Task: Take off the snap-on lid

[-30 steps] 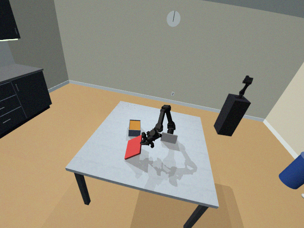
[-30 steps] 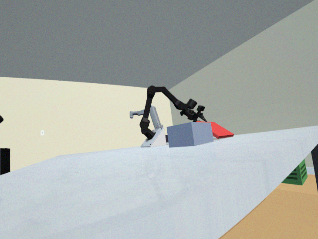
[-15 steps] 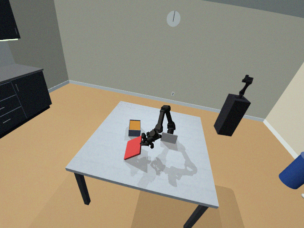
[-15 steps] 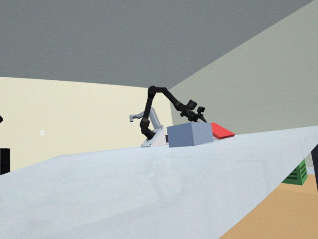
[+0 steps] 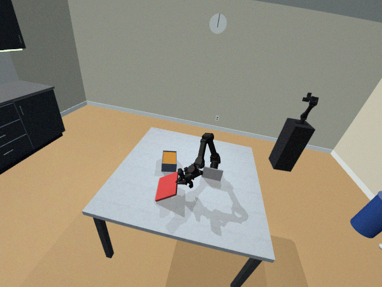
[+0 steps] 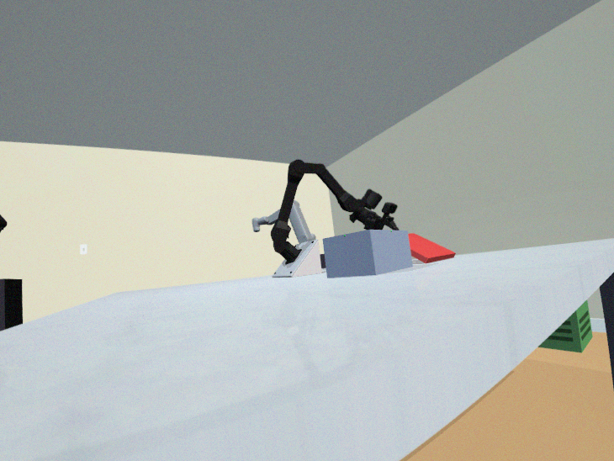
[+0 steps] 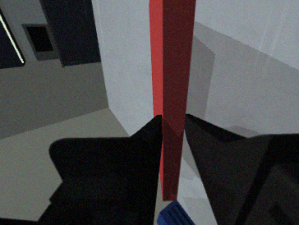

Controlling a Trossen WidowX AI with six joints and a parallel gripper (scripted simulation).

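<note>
My gripper tip is 70 mm short of the red lid, 10 mm to the right of it and 40 mm above it. The rest, counted from my gripper tip: grey storage box (110 mm ahead, 310 mm to the right, 50 mm below).
</note>
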